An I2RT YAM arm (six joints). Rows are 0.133 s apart.
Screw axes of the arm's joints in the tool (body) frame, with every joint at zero. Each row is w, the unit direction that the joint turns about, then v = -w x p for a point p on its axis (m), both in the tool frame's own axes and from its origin. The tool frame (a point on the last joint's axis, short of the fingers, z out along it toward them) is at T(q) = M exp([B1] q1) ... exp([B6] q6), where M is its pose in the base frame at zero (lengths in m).
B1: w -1 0 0 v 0 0.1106 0
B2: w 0 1 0 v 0.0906 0 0.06
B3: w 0 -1 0 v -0.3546 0 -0.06
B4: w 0 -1 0 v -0.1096 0 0
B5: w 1 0 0 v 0 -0.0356 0
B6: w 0 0 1 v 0 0 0
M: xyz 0.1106 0 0.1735 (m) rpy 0 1.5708 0 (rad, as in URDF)
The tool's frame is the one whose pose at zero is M.
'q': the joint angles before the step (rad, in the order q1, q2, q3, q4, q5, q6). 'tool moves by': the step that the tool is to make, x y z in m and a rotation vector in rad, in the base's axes. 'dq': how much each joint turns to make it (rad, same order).
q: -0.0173, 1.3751, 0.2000, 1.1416, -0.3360, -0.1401
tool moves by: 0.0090, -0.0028, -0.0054, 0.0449, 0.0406, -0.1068
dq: 0.0046, 0.0581, 0.0241, 0.0070, 0.1093, 0.0515
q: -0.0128, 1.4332, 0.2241, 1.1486, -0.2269, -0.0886
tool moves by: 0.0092, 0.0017, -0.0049, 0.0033, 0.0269, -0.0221
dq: 0.0123, 0.0564, 0.0299, 0.0008, 0.0341, 0.0058
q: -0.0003, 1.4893, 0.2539, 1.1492, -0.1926, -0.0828
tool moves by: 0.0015, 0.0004, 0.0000, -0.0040, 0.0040, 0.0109
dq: 0.0002, 0.0035, 0.0068, -0.0083, -0.0103, -0.0050
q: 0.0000, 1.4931, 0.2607, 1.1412, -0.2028, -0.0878
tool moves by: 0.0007, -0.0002, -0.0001, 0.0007, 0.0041, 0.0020
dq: -0.0013, 0.0011, 0.0033, -0.0063, -0.0033, 0.0004
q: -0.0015, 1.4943, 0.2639, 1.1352, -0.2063, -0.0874
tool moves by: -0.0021, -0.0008, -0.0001, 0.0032, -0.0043, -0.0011
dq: -0.0037, -0.0051, -0.0089, 0.0087, -0.0029, 0.0030
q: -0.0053, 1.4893, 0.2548, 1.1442, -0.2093, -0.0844
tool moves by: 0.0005, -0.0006, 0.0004, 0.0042, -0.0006, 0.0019
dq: -0.0032, 0.0006, 0.0023, -0.0003, -0.0055, 0.0038
